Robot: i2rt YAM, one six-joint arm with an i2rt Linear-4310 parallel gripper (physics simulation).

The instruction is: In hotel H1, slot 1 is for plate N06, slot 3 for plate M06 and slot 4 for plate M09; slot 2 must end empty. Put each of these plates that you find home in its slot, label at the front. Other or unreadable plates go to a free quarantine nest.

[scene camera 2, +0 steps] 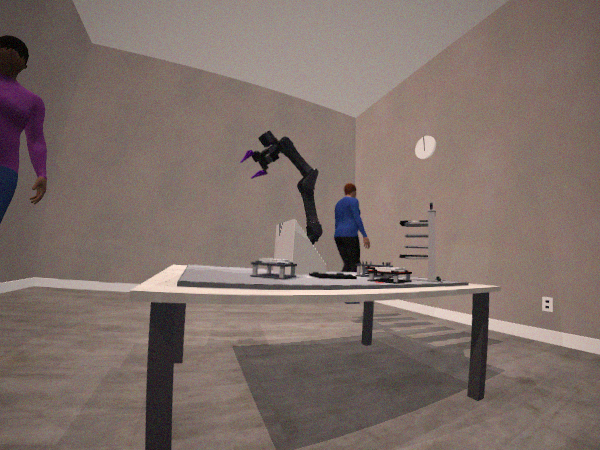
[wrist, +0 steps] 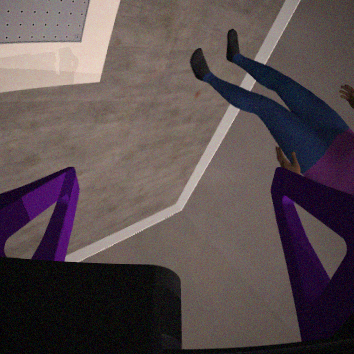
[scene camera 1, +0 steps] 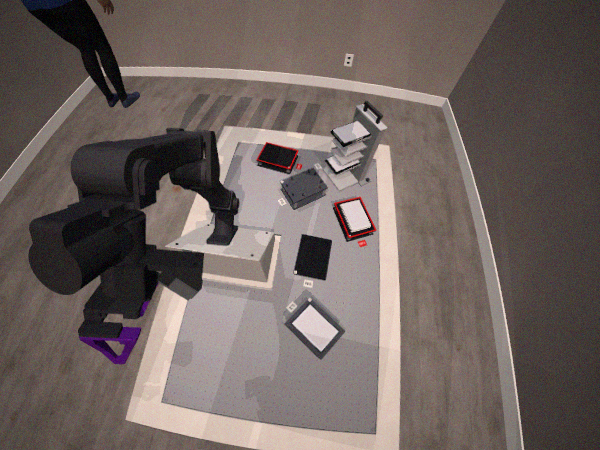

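Where they show: gripper, fingertip midpoint: (scene camera 2: 246, 170) (wrist: 174, 177) (scene camera 1: 129, 337); arm's base, origin of the base link: (scene camera 2: 300, 247) (scene camera 1: 223, 235).
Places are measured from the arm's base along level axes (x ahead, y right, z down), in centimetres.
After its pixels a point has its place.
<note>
My gripper (scene camera 1: 131, 325) {x -1.1, y 33.7, z -36.1 cm} (scene camera 2: 247, 170) {x -1.1, y 33.7, z -36.1 cm} (wrist: 174, 177) {x -1.1, y 33.7, z -36.1 cm} is open and empty, high up beyond the table's left edge in the first scene view, far from the plates. The hotel (scene camera 1: 373, 142) {x 52.2, y -35.3, z -11.9 cm} (scene camera 2: 432, 245) {x 54.0, y -35.7, z -2.6 cm} stands at the far right corner. One plate (scene camera 1: 351, 132) (scene camera 2: 414, 223) is on its top shelf and another plate (scene camera 1: 341, 164) {x 42.5, y -35.1, z 1.5 cm} (scene camera 2: 414, 256) {x 45.9, y -34.2, z 2.4 cm} on its lowest shelf; the two shelves between look empty. A white-topped plate (scene camera 1: 356, 216) {x 48.6, y -13.9, z 7.6 cm} sits in a red-edged nest. Another white-topped plate (scene camera 1: 315, 327) {x 32.1, y 28.1, z 6.6 cm} (scene camera 2: 273, 261) {x 37.7, y 31.3, z 7.4 cm} sits on a grey stand. Plate labels are unreadable.
A black red-edged nest (scene camera 1: 277, 156) {x 14.8, y -44.5, z 9.1 cm}, a dark nest with pegs (scene camera 1: 303, 188) {x 27.1, y -25.7, z 7.1 cm} and a flat black pad (scene camera 1: 313, 256) {x 31.8, y 2.0, z 11.9 cm} lie on the grey mat (scene camera 1: 225, 360) {x 2.9, y 39.9, z 13.0 cm}. The arm's pale wedge base (scene camera 1: 237, 267) {x 6.7, y 11.5, z -1.8 cm} (scene camera 2: 297, 247) {x 15.0, y 10.2, z 0.9 cm} stands at the mat's left side. People stand beyond the table.
</note>
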